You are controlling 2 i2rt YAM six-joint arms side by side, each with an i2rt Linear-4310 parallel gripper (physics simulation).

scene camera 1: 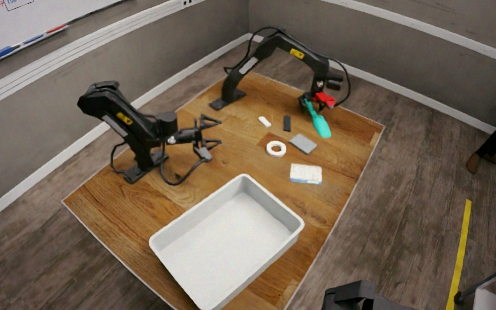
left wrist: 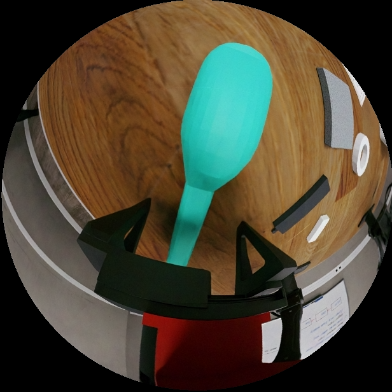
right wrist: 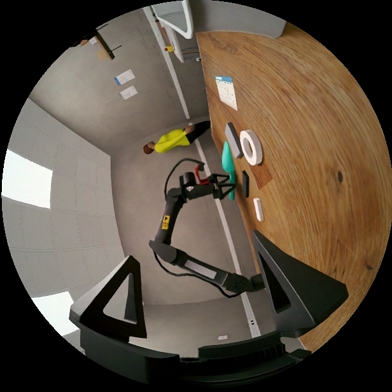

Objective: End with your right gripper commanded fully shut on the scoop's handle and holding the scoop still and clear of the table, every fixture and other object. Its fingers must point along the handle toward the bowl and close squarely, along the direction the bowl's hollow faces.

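Seen in the pictures: left gripper, between the fingertips: (scene camera 1: pixel 311 111); right gripper, between the fingertips: (scene camera 1: pixel 221 132); left arm's base, origin of its link: (scene camera 1: pixel 227 99); right arm's base, origin of its link: (scene camera 1: pixel 146 166).
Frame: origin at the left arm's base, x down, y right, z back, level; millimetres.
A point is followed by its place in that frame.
Note:
The teal scoop (scene camera 1: pixel 321 125) {y -156, x -28, z -462 mm} (left wrist: pixel 227 110) (right wrist: pixel 227 157) lies on the wooden table, toward the back right in scene camera 1. Its bowl looks rounded side up. My left gripper (scene camera 1: pixel 311 102) {y -215, x -16, z -363 mm} (left wrist: pixel 196 214) is open and empty, low at the scoop's handle. In the left wrist view the handle runs between its two fingers, with a gap on each side, and the handle's end is hidden behind the gripper body. My right gripper (scene camera 1: pixel 220 132) {y 292, x -156, z -297 mm} is open and empty, raised above the table at the left of scene camera 1, well away from the scoop.
A black bar (scene camera 1: pixel 287 123) {y -67, x -10, z -334 mm} (left wrist: pixel 302 205), small white block (scene camera 1: pixel 264 121) {y 3, x -13, z -254 mm} (left wrist: pixel 318 228), grey block (scene camera 1: pixel 303 143) {y -12, x -15, z -470 mm} (left wrist: pixel 341 115) and white ring (scene camera 1: pixel 269 148) {y 117, x -15, z -388 mm} (right wrist: pixel 256 147) lie near the scoop. A white-and-blue card (scene camera 1: pixel 306 173) {y 102, x -1, z -575 mm} and large white bin (scene camera 1: pixel 300 225) {y 351, x -87, z -726 mm} are nearer the front.

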